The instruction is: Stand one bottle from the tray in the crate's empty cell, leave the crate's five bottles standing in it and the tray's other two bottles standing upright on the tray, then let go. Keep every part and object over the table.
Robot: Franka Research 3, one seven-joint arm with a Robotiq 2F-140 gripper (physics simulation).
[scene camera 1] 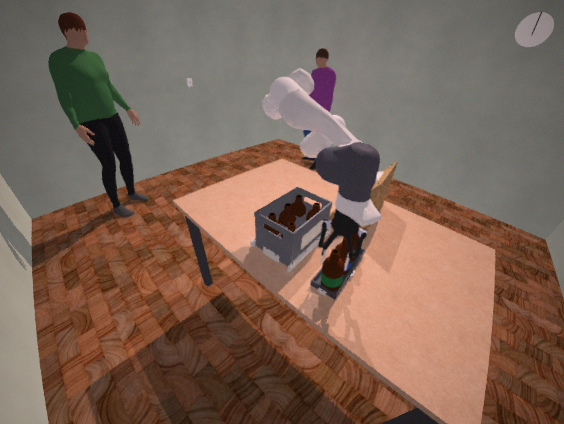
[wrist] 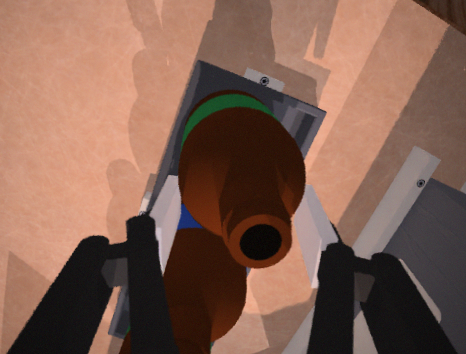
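Note:
My gripper (scene camera 1: 339, 251) (wrist: 238, 200) points down and is shut on the green-banded brown bottle (scene camera 1: 332, 272) (wrist: 240, 160). That bottle is upright over the front end of the dark tray (scene camera 1: 317, 284) (wrist: 202, 80); whether its base touches the tray cannot be told. A blue-banded bottle (wrist: 205, 270) stands close behind it, partly hidden by the held bottle and a finger. Part of a third bottle shows at the bottom of the wrist view. The grey crate (scene camera 1: 272, 246) (wrist: 425, 225) stands left of the tray in the scene view, with several brown bottles (scene camera 1: 287, 215) standing in it. Its empty cell is hard to make out.
A wooden board (scene camera 1: 384, 189) stands upright on the table (scene camera 1: 430, 280) behind the gripper. Pale strips (wrist: 395, 200) run along the crate's base. The table's near edge runs past the front of the tray. Two people stand beyond the table.

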